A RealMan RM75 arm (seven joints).
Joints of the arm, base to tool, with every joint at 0 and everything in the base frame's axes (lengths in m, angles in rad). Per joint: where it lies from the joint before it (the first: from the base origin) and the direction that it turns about. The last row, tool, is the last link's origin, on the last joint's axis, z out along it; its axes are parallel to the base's.
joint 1: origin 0 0 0.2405 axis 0 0 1
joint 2: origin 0 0 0 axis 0 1 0
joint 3: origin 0 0 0.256 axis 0 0 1
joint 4: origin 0 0 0 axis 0 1 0
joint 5: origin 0 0 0.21 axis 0 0 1
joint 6: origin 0 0 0 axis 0 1 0
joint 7: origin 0 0 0.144 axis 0 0 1
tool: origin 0 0 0
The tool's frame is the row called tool.
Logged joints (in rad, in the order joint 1, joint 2, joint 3, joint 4, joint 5, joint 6, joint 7), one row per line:
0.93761 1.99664 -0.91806 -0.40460 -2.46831 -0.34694 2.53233
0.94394 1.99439 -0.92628 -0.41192 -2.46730 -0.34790 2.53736
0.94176 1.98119 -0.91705 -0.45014 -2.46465 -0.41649 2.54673
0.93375 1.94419 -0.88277 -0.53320 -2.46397 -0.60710 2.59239
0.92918 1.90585 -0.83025 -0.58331 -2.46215 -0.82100 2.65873
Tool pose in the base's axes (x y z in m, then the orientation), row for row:
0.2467 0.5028 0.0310 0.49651 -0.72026 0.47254 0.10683
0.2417 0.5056 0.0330 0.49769 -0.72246 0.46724 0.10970
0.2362 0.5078 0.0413 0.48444 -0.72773 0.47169 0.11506
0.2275 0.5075 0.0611 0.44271 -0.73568 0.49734 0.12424
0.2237 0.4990 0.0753 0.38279 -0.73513 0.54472 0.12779
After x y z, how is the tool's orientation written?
As a quaternion, w x y z.
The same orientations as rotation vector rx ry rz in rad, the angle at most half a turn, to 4 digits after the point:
-1.7445 1.1445 0.2588
-1.7490 1.1311 0.2656
-1.7720 1.1485 0.2802
-1.8250 1.2338 0.3082
-1.8747 1.3891 0.3259

